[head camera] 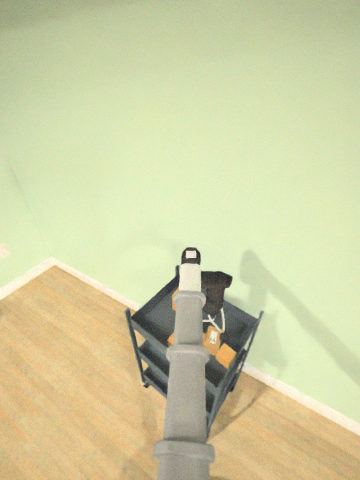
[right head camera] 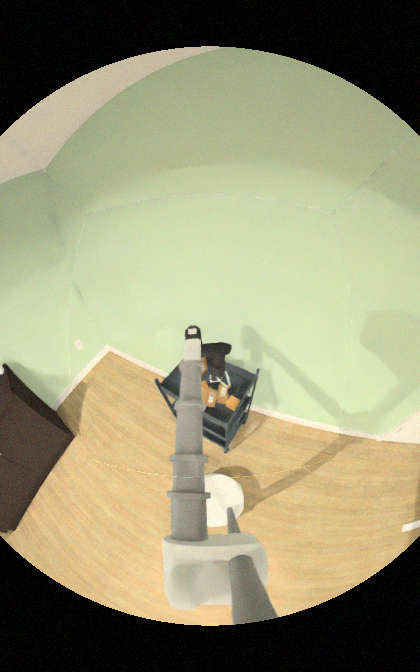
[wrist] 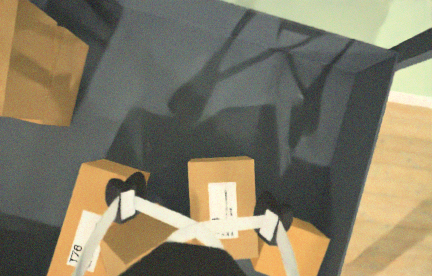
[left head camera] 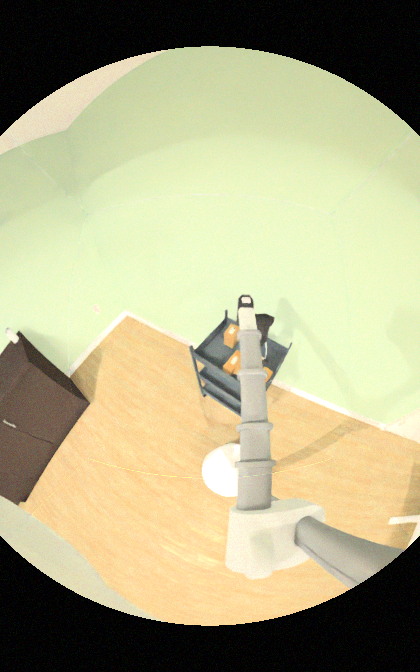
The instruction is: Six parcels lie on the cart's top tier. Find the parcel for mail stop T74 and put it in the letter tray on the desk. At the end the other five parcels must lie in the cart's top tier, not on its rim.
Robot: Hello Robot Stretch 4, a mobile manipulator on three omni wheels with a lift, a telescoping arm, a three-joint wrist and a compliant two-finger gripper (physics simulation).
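Frame: origin at the robot's base, x right, y ahead, z up, level; millimetres.
Seen in the pictures: gripper, fingertip midpoint: (head camera: 209, 332) (wrist: 200, 198).
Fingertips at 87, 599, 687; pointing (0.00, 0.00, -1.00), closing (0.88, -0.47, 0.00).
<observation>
Offsets run from my fingertips to a thing's top centre, as dx, dy, dz. "pt": to the spot under its first point.
My gripper (head camera: 215, 325) (right head camera: 220, 384) (wrist: 200, 198) is open above the top tier of the dark grey cart (head camera: 134, 335) (left head camera: 198, 372) (right head camera: 165, 392). In the wrist view its fingertips stand either side of the T74 parcel {+16, -17, -2} (wrist: 245, 192) (right head camera: 222, 392) (head camera: 214, 349), whose label is partly covered by a white finger strip. The left finger overlaps the T76 parcel {-107, -3, +0} (wrist: 75, 215); the right one overlaps the edge of a small parcel {+62, -77, -2} (wrist: 295, 250) (head camera: 226, 355). A browner parcel {pt -52, -8, +23} (wrist: 142, 235) sits beside T76. Another parcel {pt -93, +148, +4} (wrist: 45, 75) (left head camera: 231, 336) lies apart at the left. The desk and letter tray do not show.
The cart's side wall (wrist: 357, 135) rises right of the parcels. The green wall (head camera: 300, 200) is close behind the cart. My telescoping arm (head camera: 187, 400) hides part of the tier. A dark brown cabinet (left head camera: 40, 415) (right head camera: 30, 440) stands at the left.
</observation>
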